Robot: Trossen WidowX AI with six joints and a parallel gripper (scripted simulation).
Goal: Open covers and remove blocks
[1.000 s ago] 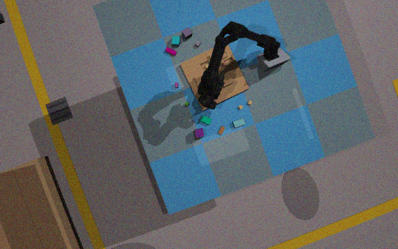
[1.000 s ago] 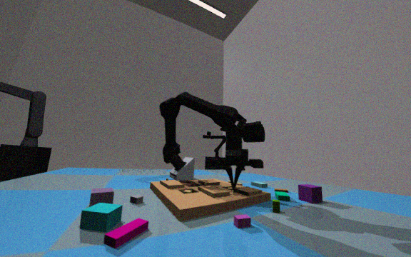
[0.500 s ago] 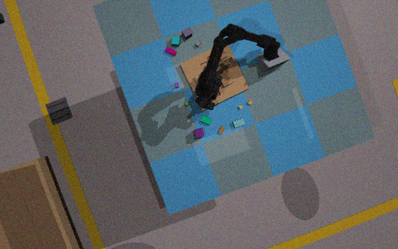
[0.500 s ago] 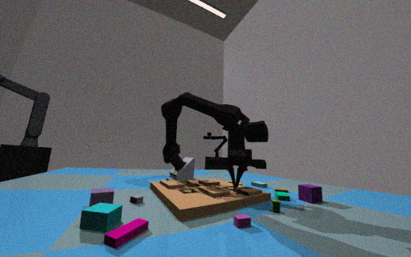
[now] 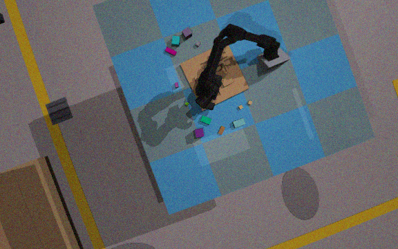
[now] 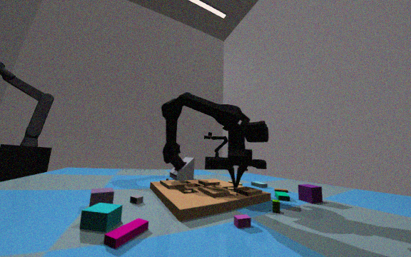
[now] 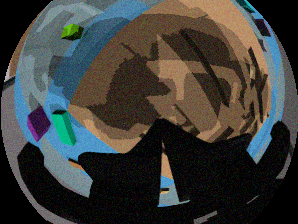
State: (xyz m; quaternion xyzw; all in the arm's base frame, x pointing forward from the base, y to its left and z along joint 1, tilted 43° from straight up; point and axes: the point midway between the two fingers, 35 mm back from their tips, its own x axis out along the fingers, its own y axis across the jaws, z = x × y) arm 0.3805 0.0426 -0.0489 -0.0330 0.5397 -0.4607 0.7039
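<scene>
Now: gripper tip 30 cm to the left of the grey block, 4 cm past it and 1 cm above it. The rest, counted from my gripper tip: lime block (15 cm ahead, 1 cm below); green block (13 cm to the left, 8 cm ahead, 1 cm below); magenta block (16 cm ahead, 12 cm to the right, 1 cm below).
</scene>
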